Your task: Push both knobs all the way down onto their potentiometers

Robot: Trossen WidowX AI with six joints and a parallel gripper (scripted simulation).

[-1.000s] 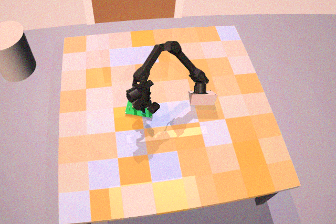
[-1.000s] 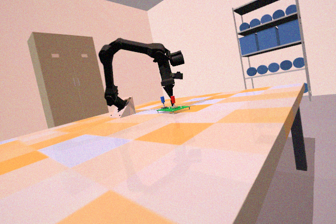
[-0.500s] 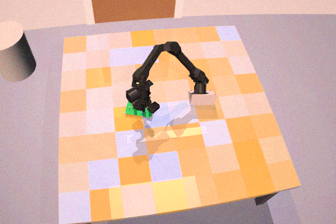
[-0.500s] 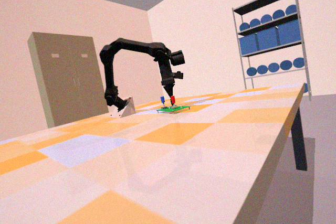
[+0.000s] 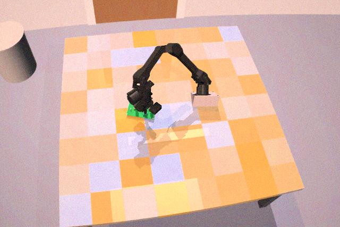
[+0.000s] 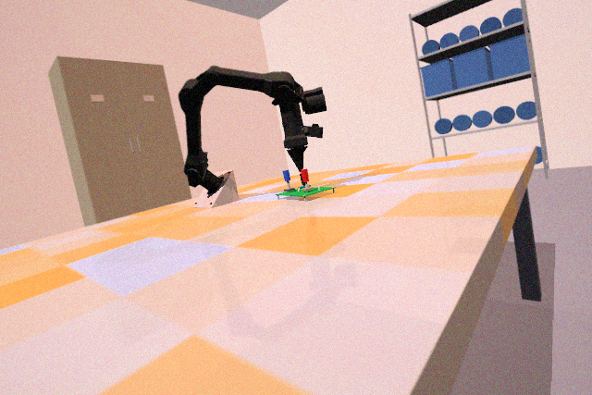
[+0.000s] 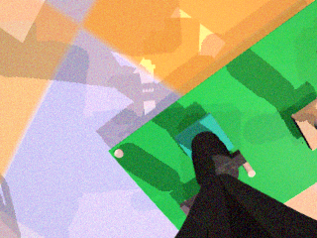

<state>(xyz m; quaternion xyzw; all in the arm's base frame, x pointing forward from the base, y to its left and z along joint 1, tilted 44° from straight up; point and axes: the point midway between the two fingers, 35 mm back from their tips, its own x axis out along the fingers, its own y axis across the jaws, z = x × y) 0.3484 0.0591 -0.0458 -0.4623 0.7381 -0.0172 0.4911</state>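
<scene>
Right now the black knob is 2 cm below my gripper tip. Also, from my gripper tip: red knob 5 cm to the right, 5 cm ahead.
</scene>
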